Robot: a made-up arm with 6 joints.
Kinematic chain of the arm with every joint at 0, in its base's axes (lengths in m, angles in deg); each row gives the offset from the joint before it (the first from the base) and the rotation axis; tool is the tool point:
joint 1: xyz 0 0 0.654 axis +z
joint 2: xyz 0.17 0 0 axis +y
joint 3: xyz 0 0 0.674 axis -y
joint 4: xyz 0 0 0.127 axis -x
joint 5: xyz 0.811 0 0 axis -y
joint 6: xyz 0.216 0 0 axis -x
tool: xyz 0 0 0
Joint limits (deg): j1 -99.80..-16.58 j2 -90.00..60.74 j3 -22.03..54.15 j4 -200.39..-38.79 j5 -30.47..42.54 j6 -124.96..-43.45
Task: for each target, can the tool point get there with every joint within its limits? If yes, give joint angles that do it. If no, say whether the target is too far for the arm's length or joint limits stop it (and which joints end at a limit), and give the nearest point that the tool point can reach.
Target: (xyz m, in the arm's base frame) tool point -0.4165 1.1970 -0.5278
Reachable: no: joint limits stop it (at a limit: joint 2, joint 3, joint 4, joint 5) | nearest point -0.4714 1.3547 1.0270 | short by 1.564 m
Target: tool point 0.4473 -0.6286 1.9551
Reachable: yes | joints -52.35 -16.64 16.97 -124.87 9.67 -49.85
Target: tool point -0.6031 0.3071 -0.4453
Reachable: no: joint limits stop it (at a limit: joint 1, joint 2, joint 3, joint 5) | nearest point -0.2151 -0.8531 0.0206 | short by 1.309 m
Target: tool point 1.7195 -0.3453 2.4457
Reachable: no: too far | nearest point 1.2288 -0.3278 1.9055 | short by 0.730 m
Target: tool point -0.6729 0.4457 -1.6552
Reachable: no: too far | nearest point -0.2115 -0.8520 0.0204 | short by 2.169 m
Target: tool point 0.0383 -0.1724 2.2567
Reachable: yes | joints -87.87 -24.85 38.00 -155.47 -20.84 -69.02
